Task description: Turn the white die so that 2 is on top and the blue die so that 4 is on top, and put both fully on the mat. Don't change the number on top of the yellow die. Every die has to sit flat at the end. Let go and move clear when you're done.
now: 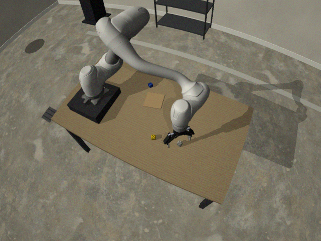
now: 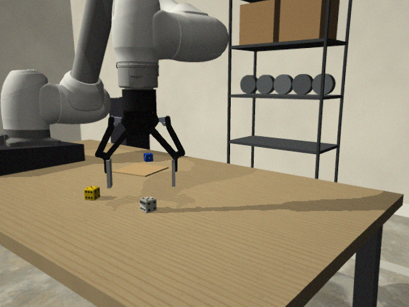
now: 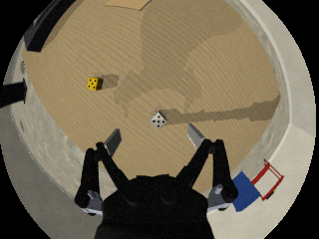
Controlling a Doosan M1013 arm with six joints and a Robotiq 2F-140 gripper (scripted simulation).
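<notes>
The white die is 60 mm below my hand and 20 mm to the left of it. From my hand the other things lie so: blue die: 450 mm behind, 360 mm to the left, 60 mm below; mat: 350 mm behind, 250 mm to the left, 70 mm below; yellow die: 180 mm behind, 60 mm below, 30 mm to the right.
</notes>
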